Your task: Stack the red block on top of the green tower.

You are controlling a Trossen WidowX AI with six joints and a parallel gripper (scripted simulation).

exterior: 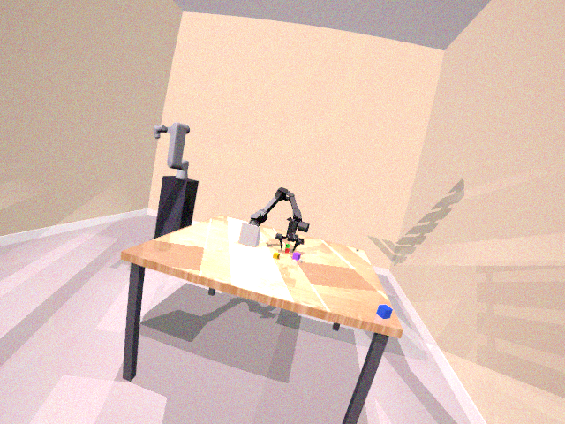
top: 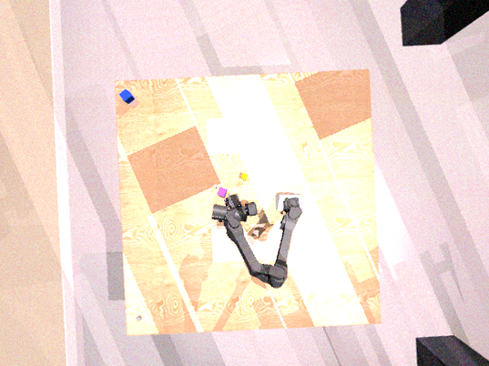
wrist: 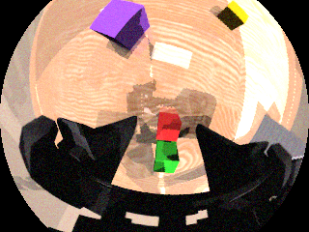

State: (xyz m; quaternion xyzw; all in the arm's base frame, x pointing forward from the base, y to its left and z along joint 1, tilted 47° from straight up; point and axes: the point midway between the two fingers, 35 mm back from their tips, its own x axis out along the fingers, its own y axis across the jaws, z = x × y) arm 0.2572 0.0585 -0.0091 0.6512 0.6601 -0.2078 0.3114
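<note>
Now: gripper tip 10 cm to the left of the purple block, 7 cm short of it and 1 cm below it. Round my gripper tip: red block (right at my gripper tip); then yellow block (17 cm to the right, 4 cm behind, 1 cm above); then blue block (60 cm to the right, 52 cm ahead, 2 cm above).
</note>
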